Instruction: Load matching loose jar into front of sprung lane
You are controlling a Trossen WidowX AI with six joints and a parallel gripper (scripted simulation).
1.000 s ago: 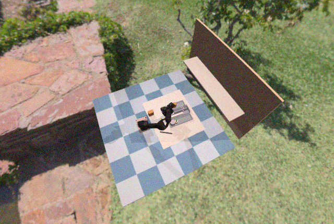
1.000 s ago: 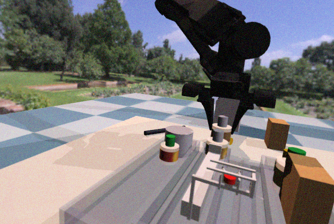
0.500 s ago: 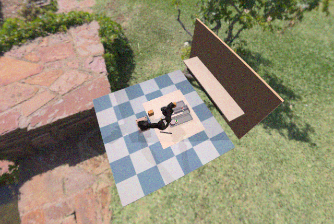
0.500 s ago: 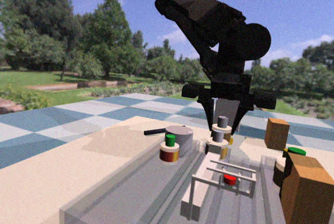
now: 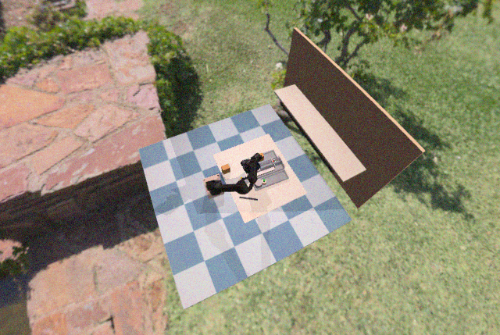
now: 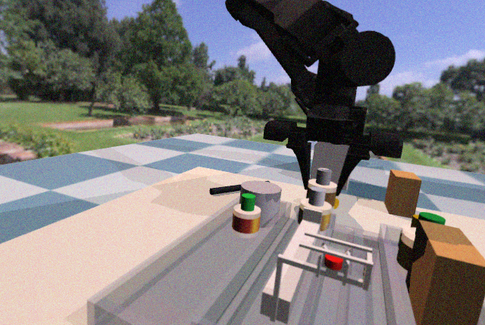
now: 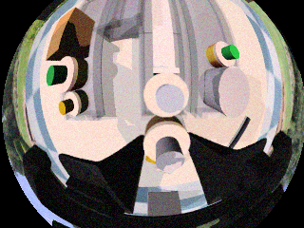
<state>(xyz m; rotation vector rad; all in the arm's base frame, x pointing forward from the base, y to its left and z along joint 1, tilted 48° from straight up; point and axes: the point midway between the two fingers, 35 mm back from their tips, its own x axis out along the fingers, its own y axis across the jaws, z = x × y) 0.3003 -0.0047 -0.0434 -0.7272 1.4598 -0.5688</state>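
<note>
My gripper tip is 80 mm to the left of the grey cylinder, 50 mm short of it and 20 mm above it. From my gripper tip the other things lie so: black rod 160 mm to the right, 50 mm behind, 40 mm below.
</note>
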